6 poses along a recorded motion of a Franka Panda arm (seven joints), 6.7 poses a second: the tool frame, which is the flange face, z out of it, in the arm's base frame.
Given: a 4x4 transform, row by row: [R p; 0 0 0 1], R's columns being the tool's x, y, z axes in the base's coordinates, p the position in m. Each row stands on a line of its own.
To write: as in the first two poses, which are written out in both.
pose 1, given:
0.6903 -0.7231 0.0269 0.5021
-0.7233 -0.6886 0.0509 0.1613
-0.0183 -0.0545 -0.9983 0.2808
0 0 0 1
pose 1, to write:
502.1 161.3 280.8
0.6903 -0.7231 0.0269
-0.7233 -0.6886 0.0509
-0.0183 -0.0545 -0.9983

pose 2, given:
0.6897 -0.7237 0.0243 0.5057
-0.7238 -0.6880 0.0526 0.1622
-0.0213 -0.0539 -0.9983 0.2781
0 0 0 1
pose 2, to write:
505.7 162.2 278.1
0.6897 -0.7237 0.0243
-0.7238 -0.6880 0.0526
-0.0213 -0.0539 -0.9983

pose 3, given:
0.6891 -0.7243 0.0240 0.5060
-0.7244 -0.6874 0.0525 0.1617
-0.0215 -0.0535 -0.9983 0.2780
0 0 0 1
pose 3, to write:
506.0 161.7 278.0
0.6891 -0.7243 0.0240
-0.7244 -0.6874 0.0525
-0.0215 -0.0535 -0.9983

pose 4, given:
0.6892 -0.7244 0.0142 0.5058
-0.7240 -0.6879 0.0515 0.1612
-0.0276 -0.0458 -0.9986 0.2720
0 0 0 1
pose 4, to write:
505.8 161.2 272.0
0.6892 -0.7244 0.0142
-0.7240 -0.6879 0.0515
-0.0276 -0.0458 -0.9986

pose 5, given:
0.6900 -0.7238 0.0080 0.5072
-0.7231 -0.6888 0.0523 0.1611
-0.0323 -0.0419 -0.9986 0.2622
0 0 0 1
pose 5, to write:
507.2 161.1 262.2
0.6900 -0.7238 0.0080
-0.7231 -0.6888 0.0523
-0.0323 -0.0419 -0.9986

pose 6, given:
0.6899 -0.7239 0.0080 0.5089
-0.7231 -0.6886 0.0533 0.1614
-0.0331 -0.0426 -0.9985 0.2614
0 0 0 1
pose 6, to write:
508.9 161.4 261.4
0.6899 -0.7239 0.0080
-0.7231 -0.6886 0.0533
-0.0331 -0.0426 -0.9985

